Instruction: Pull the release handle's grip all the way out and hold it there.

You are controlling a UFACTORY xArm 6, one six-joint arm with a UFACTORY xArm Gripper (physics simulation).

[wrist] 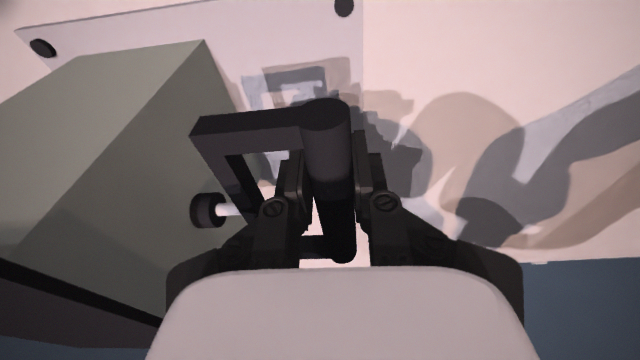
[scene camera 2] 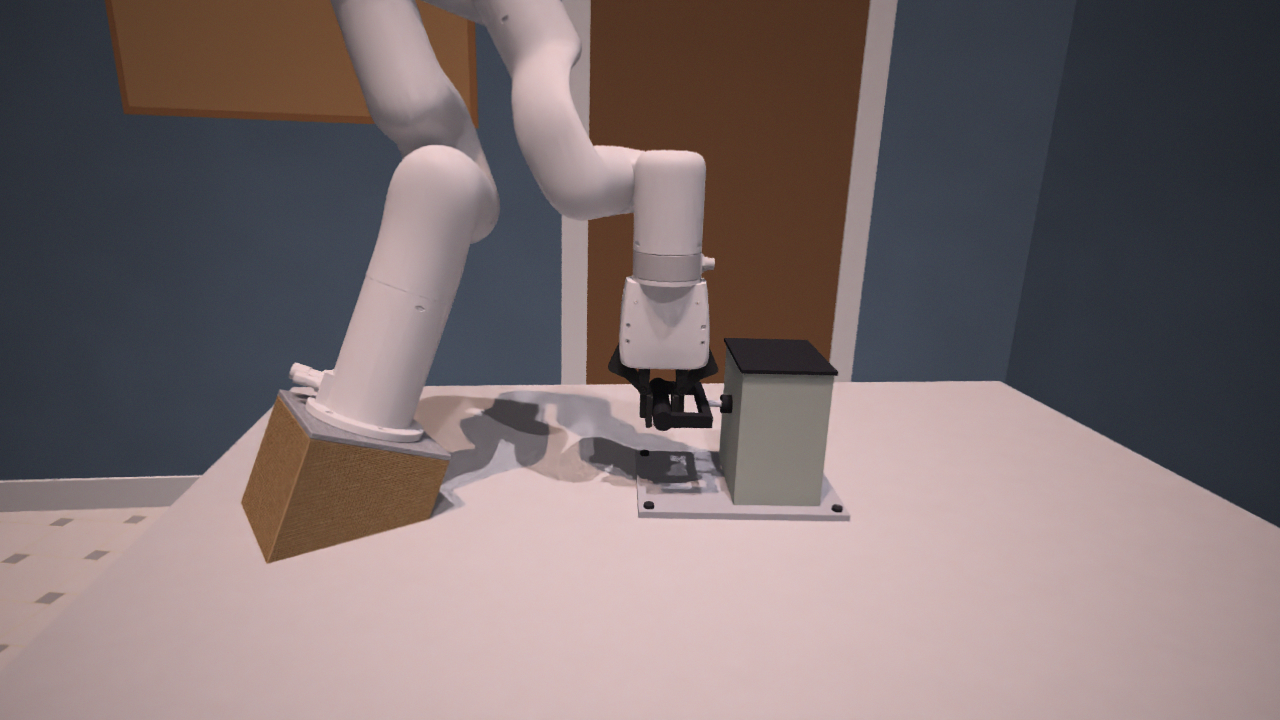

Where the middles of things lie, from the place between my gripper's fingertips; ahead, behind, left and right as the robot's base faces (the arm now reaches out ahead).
My gripper is now 100 mm short of the base plate (scene camera 2: 670, 485), 80 mm above it and 20 mm to the right of it.
